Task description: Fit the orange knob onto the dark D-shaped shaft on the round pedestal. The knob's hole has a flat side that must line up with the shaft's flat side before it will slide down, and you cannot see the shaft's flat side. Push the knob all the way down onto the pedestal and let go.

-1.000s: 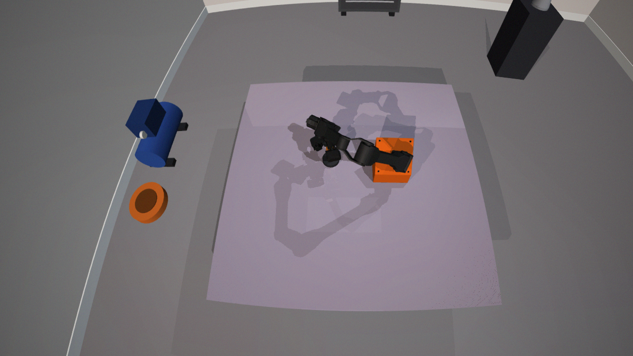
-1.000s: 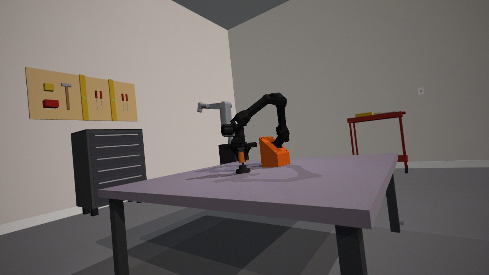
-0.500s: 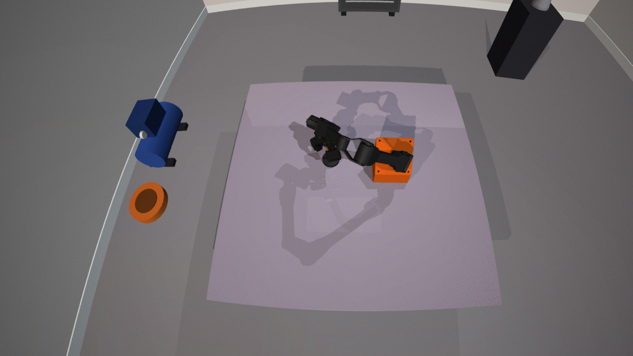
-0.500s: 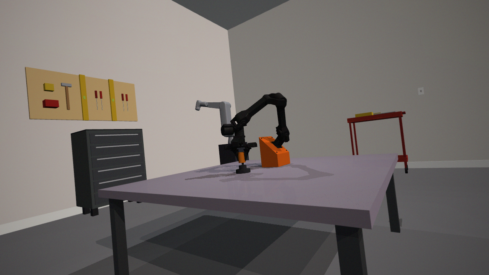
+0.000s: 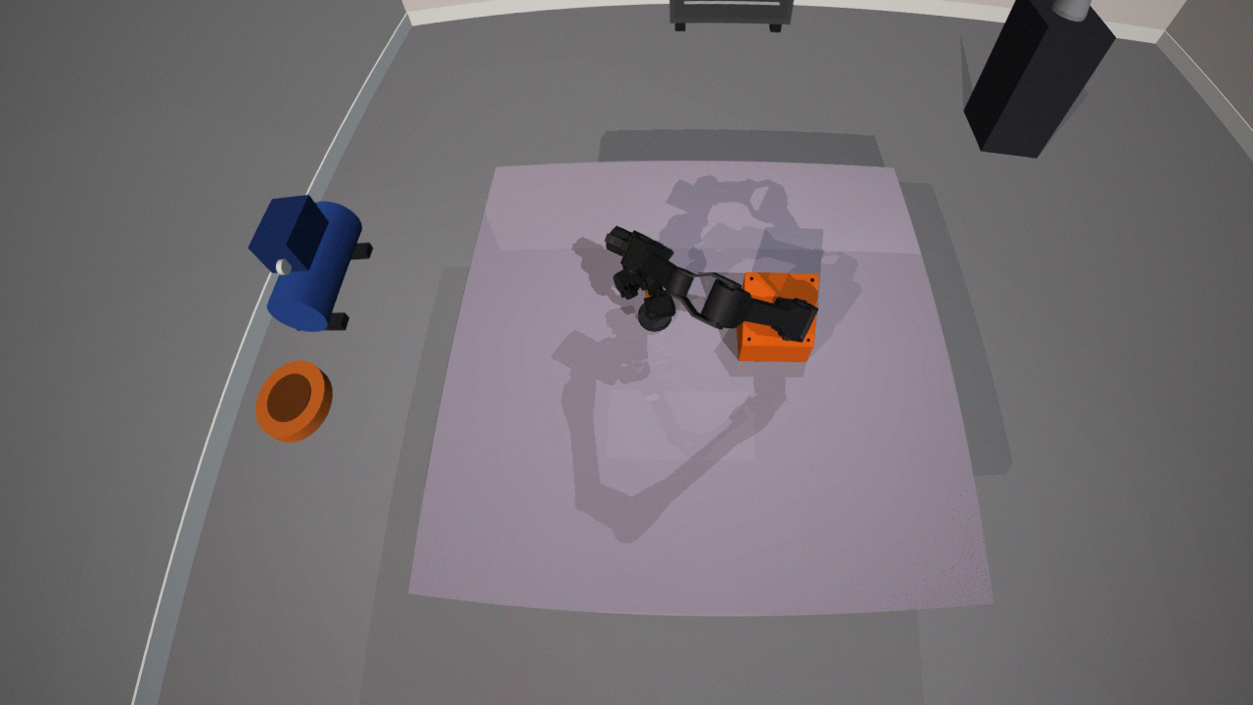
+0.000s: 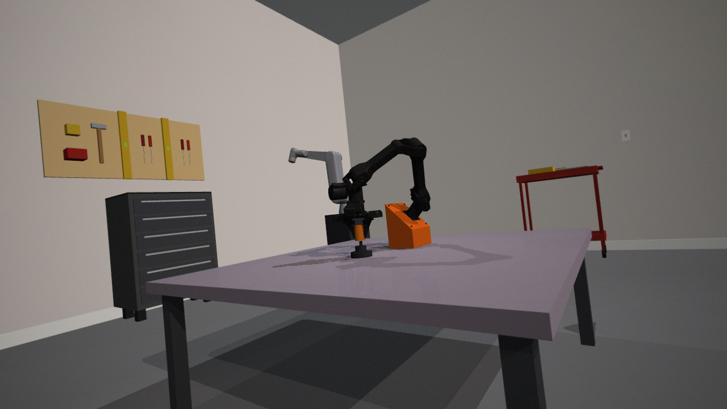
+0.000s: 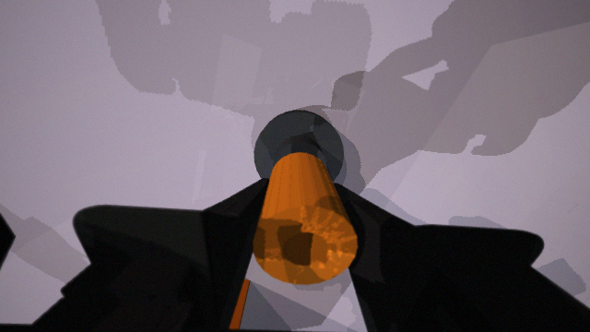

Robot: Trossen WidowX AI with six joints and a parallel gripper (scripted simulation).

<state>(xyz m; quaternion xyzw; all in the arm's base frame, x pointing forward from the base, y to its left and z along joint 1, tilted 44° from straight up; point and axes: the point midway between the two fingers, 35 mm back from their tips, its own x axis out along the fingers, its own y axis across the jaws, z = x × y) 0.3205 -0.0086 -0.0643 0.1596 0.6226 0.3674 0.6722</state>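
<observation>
The orange knob is 20 mm above my gripper tip. From my gripper tip the other things lie so: short shaft (40 mm below).
</observation>
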